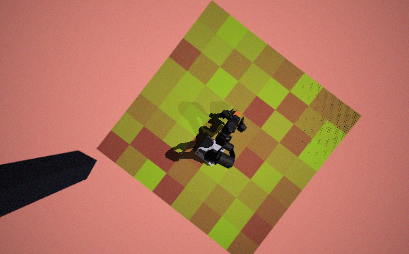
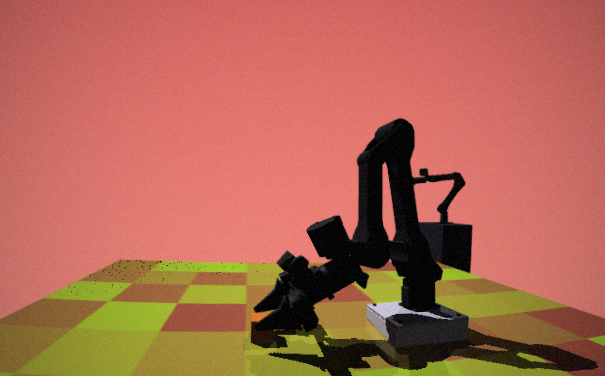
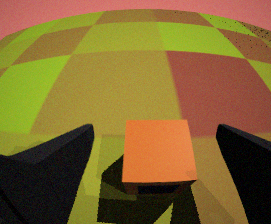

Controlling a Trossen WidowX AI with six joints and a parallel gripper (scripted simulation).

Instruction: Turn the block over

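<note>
The block is 2 cm behind my gripper tip and 2 cm below it.
</note>
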